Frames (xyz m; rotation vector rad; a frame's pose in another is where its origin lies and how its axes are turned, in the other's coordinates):
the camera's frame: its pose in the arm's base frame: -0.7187 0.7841 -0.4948 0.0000 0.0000 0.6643
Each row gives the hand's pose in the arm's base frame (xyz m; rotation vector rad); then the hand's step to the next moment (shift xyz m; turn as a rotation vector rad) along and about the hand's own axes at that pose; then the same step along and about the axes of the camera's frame.
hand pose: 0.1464 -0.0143 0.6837 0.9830 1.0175 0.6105
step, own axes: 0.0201 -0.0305 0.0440 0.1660 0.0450 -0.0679
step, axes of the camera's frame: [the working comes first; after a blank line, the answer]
step, axes of the arm's base frame: 0.0480 -0.0145 -0.0275 0.0096 0.1800 -0.0411

0.0288 -0.0410 -0.0275 0.1185 0.1358 -0.0411
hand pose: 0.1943 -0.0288 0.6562 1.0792 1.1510 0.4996
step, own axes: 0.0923 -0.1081 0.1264 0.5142 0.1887 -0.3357
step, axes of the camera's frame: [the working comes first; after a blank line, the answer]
step, axes of the arm's base frame: 0.1287 -0.0278 -0.1373 -0.0745 0.6323 -0.0860

0.0842 -0.1013 -0.1373 0.3312 0.5437 -0.0860
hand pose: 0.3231 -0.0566 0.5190 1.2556 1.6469 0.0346
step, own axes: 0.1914 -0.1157 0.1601 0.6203 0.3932 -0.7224
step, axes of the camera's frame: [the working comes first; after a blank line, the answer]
step, axes of the arm's base frame: 0.0455 0.0046 -0.2712 -0.2004 1.0008 0.1397

0.0387 -0.0244 -0.2712 0.4592 0.9115 0.1397
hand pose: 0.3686 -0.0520 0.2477 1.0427 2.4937 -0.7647
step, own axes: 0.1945 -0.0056 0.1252 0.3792 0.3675 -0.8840
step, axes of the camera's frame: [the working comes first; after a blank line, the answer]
step, axes of the arm's base frame: -0.1241 0.0301 -0.1929 -0.0710 0.9481 0.3955

-0.0792 0.1002 -0.1929 0.5286 0.7903 0.3955
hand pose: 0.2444 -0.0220 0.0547 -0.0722 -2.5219 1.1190
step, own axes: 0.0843 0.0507 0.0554 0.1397 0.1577 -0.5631
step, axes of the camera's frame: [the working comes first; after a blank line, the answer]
step, axes of the arm's base frame: -0.1034 0.0121 -0.0436 0.0571 0.5318 0.2746

-0.0739 0.0733 -0.0436 0.3728 0.3835 0.2746
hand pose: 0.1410 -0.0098 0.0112 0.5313 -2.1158 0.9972
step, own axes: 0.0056 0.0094 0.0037 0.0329 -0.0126 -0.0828
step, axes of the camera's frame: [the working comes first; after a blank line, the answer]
step, axes of the arm's base frame: -0.0111 0.0025 -0.0020 0.0226 0.0555 0.0672

-0.0072 0.0088 -0.0020 0.0520 0.0298 0.0672
